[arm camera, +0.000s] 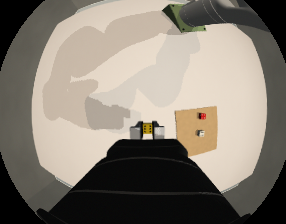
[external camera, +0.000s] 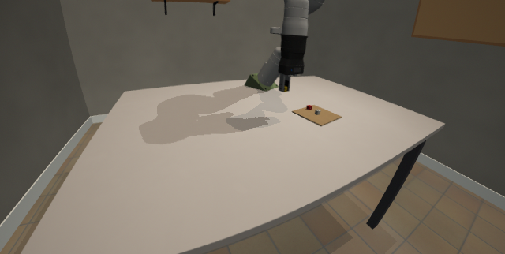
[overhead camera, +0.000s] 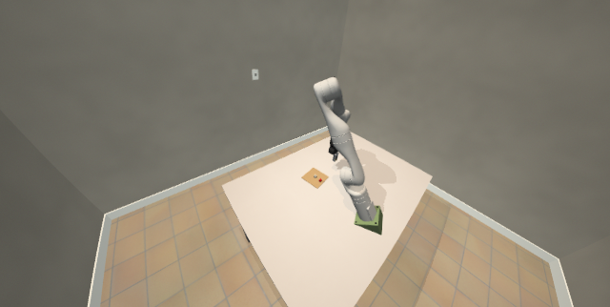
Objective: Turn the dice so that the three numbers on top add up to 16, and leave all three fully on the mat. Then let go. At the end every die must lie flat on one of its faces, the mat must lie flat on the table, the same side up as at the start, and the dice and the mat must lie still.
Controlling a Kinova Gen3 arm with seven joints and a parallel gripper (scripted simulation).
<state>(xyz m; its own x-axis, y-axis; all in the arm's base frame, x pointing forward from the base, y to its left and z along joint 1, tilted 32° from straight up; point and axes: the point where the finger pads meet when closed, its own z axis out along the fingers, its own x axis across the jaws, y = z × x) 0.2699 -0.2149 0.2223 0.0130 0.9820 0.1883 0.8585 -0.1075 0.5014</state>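
My hand is 4 cm short of the white die, 15 cm to the right of it and 11 cm above it. Round my hand: tan mat (4 cm ahead, 15 cm to the left, 12 cm below); then red die (1 cm behind, 15 cm to the left, 11 cm below); then yellow die (1 cm below).
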